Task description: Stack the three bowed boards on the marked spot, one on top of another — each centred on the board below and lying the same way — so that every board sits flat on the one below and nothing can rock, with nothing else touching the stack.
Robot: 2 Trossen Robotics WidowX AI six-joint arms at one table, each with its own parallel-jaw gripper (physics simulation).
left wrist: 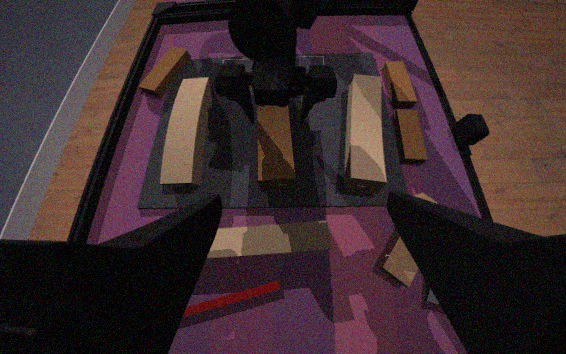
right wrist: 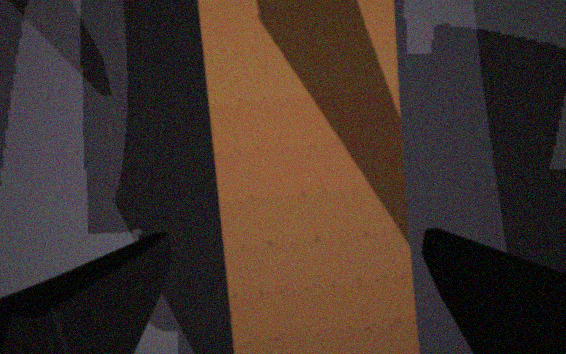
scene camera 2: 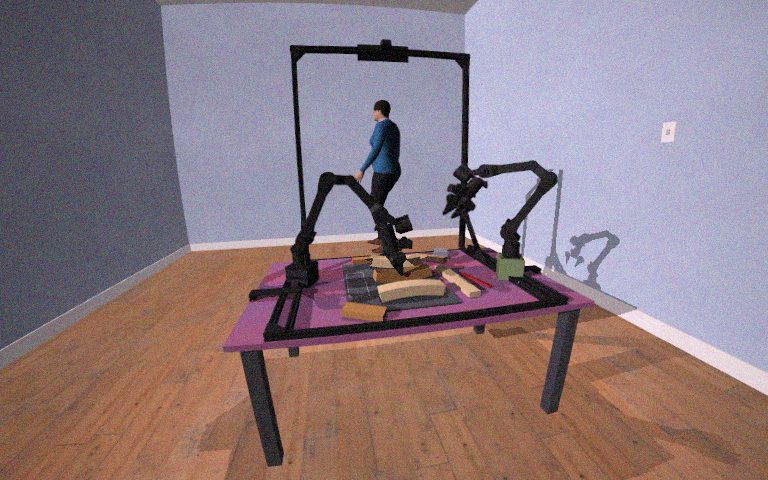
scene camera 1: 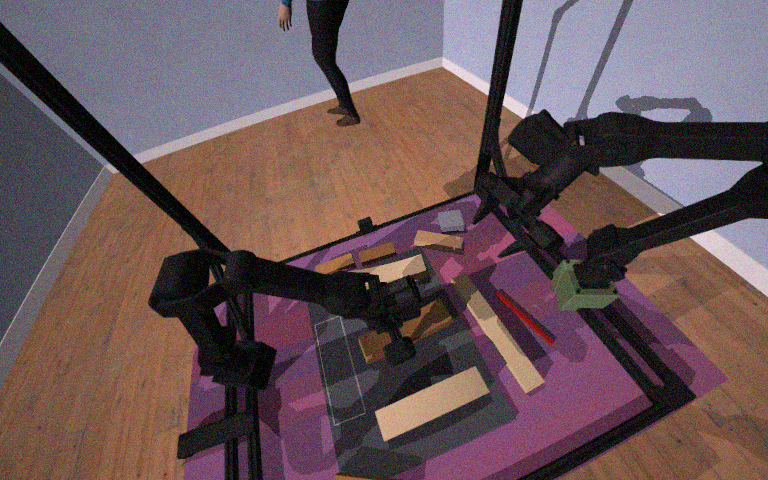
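Seen in the pictures: left gripper, fingertip midpoint: (left wrist: 304, 201) (scene camera 2: 446, 216) (scene camera 1: 485, 239); right gripper, fingertip midpoint: (left wrist: 276, 122) (right wrist: 297, 243) (scene camera 2: 399, 272) (scene camera 1: 401, 329); left arm's base, origin of the base link: (scene camera 2: 510, 256) (scene camera 1: 590, 276); right arm's base, origin of the base link: (scene camera 2: 301, 264) (scene camera 1: 236, 361).
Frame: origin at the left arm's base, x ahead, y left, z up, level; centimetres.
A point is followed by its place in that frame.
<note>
A pale bowed board (scene camera 1: 433, 403) {x 37.7, y 28.8, z -3.6 cm} (scene camera 2: 413, 289) {x 36.8, y 31.1, z -4.9 cm} (left wrist: 185, 132) {x 35.9, y 26.6, z -3.6 cm} lies arched up on the dark mat's near part. An orange board (scene camera 1: 370, 346) {x 52.7, y 17.9, z -4.1 cm} (scene camera 2: 387, 275) {x 49.4, y 19.2, z -5.1 cm} (left wrist: 275, 140) {x 41.6, y 11.1, z -4.8 cm} (right wrist: 300, 200) {x 44.3, y 12.3, z -4.9 cm} lies in the middle. Another pale bowed board (scene camera 1: 404, 267) {x 45.8, y -4.5, z -4.3 cm} (left wrist: 367, 125) {x 51.3, y -3.0, z -4.6 cm} lies behind it, partly hidden by the right arm in scene camera 1. The marked spot, a thin white outline (scene camera 1: 325, 374) {x 64.3, y 24.5, z -8.6 cm}, is at the mat's left side. My right gripper (scene camera 1: 417, 322) (right wrist: 297, 243) {x 45.8, y 12.9, z -5.8 cm} is open, its fingers on either side of the orange board with gaps. My left gripper (scene camera 1: 491, 236) {x 27.6, y 1.0, z 16.4 cm} (scene camera 2: 450, 213) {x 27.6, y 1.0, z 16.4 cm} (left wrist: 304, 201) {x 27.6, y 1.0, z 16.4 cm} is open and empty, high above the table's back right.
Right of the mat lie a long pale plank (scene camera 1: 504, 339) {x 20.7, y 13.7, z -7.0 cm} (left wrist: 270, 239) {x 25.9, y 4.6, z -7.1 cm} and a red stick (scene camera 1: 526, 316) {x 13.8, y 7.1, z -8.6 cm} (left wrist: 235, 297) {x 15.7, y 5.8, z -8.6 cm}. Two orange blocks (scene camera 1: 335, 264) {x 67.9, y -6.7, z -6.9 cm} (scene camera 1: 376, 253) {x 55.3, y -11.2, z -7.1 cm}, a pale block (scene camera 1: 438, 241) {x 35.9, y -15.4, z -6.6 cm} and a grey block (scene camera 1: 451, 220) {x 31.6, y -23.2, z -5.7 cm} lie at the back. Another orange block (scene camera 2: 364, 311) {x 49.6, y 47.2, z -6.7 cm} (left wrist: 165, 71) {x 49.2, y 44.1, z -6.5 cm} lies front left.
</note>
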